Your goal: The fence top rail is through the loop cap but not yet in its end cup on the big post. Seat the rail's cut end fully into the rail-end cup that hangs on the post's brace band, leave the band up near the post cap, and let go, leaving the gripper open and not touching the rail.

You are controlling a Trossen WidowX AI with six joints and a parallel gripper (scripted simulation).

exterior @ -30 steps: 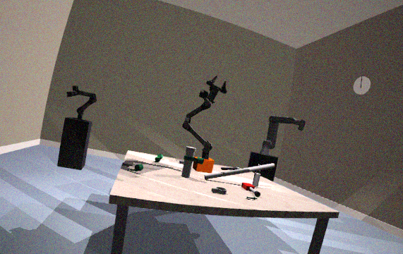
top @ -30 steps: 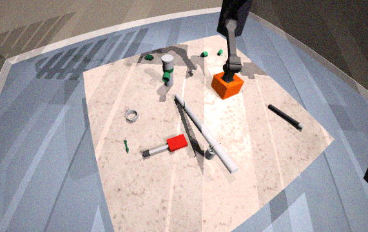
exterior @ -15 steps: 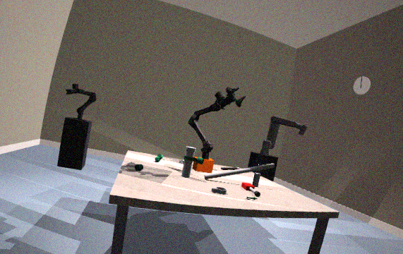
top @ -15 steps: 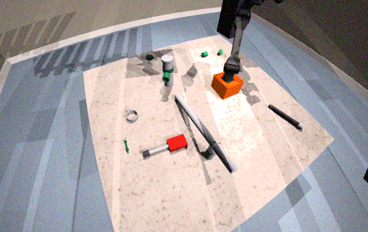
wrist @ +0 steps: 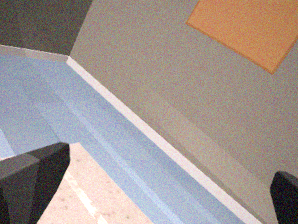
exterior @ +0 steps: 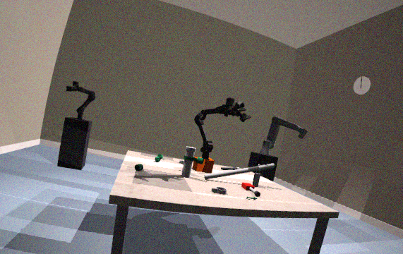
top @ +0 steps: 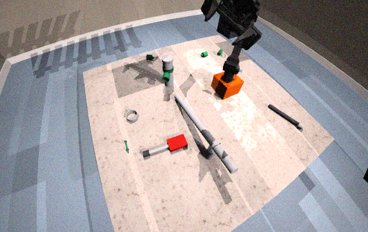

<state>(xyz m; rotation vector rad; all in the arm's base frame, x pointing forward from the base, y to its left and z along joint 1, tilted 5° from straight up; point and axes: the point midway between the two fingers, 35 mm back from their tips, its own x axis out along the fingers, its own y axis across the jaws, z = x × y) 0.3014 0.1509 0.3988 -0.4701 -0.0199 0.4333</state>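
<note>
The green brace band is 39 cm below my gripper tip, 34 cm to the right of it and 1 cm behind it. Also, from my gripper tip: green bolt: 51 cm below, 37 cm ahead, 11 cm to the right; then red-headed mallet: 51 cm below, 22 cm ahead, 1 cm to the left; then short line post: 42 cm below, 16 cm to the left, 4 cm ahead.
</note>
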